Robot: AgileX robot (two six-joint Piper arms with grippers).
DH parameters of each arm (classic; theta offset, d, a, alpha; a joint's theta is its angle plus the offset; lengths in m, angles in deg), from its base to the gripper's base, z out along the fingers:
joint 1: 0 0.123 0 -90
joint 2: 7.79 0 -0.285 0
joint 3: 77.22 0 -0.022 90
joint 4: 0 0.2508 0 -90
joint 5: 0 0 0.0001 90
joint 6: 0 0.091 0 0
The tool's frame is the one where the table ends.
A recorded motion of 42 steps. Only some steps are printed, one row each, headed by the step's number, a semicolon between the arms.
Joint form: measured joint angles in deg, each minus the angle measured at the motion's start. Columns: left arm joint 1, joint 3, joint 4, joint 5, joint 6, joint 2; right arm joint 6, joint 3, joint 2, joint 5, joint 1, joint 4.
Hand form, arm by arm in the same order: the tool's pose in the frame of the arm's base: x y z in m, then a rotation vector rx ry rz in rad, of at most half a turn. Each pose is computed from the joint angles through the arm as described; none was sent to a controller.
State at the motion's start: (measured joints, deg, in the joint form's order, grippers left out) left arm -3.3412 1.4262 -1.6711 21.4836 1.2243 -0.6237; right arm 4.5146 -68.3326 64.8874 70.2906 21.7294 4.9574
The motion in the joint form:
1: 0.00 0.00 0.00 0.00 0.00 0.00; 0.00 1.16 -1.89 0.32 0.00 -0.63
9: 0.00 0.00 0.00 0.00 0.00 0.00; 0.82 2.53 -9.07 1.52 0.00 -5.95
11: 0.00 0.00 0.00 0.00 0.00 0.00; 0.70 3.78 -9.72 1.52 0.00 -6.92
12: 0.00 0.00 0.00 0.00 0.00 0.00; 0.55 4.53 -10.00 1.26 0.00 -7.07
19: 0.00 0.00 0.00 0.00 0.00 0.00; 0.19 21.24 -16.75 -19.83 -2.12 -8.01
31: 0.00 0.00 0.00 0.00 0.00 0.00; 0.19 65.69 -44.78 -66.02 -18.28 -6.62
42: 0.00 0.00 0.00 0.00 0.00 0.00; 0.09 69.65 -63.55 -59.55 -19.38 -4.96
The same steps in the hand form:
1: 0.0525 -0.0040 0.1717 0.0566 1.8720 -0.0542; 0.1775 0.0777 0.3741 -0.3893 2.6337 0.2545
9: 0.0525 -0.0040 0.1717 0.0566 1.8720 -0.0542; 0.1488 0.0577 0.3881 -0.3671 2.5440 0.1565
11: 0.0525 -0.0040 0.1717 0.0566 1.8720 -0.0542; 0.1467 0.0553 0.3837 -0.3717 2.5508 0.1307
12: 0.0525 -0.0040 0.1717 0.0566 1.8720 -0.0542; 0.1460 0.0548 0.3810 -0.3759 2.5533 0.1253
19: 0.0525 -0.0040 0.1717 0.0566 1.8720 -0.0542; 0.1440 0.0473 0.3323 -0.3301 2.3624 0.1366
31: 0.0525 -0.0040 0.1717 0.0566 1.8720 -0.0542; 0.0847 0.0049 0.1973 -0.0051 1.8637 0.0765
42: 0.0525 -0.0040 0.1717 0.0566 1.8720 -0.0542; 0.0583 0.0024 0.1870 0.0338 1.7180 0.0899

